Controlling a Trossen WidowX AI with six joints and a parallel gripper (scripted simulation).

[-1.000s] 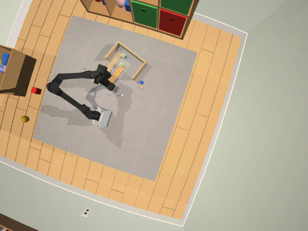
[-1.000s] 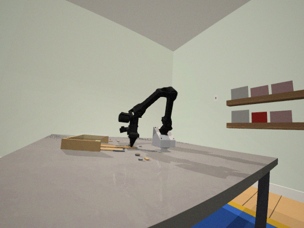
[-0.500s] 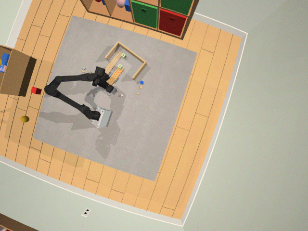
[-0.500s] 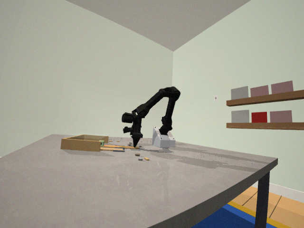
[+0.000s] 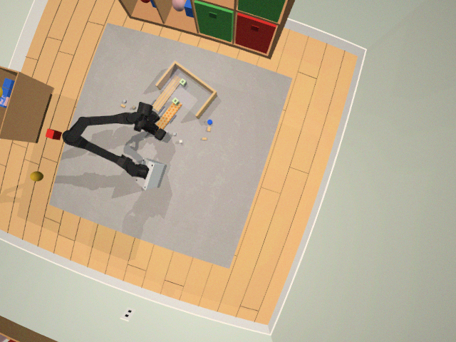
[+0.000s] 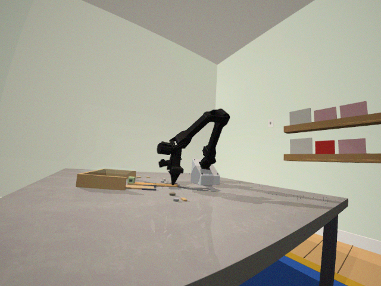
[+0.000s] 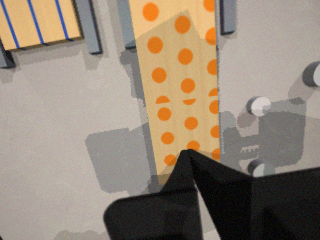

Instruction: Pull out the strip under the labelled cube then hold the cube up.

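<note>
Now: the orange-dotted strip 10 cm ahead of my gripper tip and 3 cm to the right of it.
</note>
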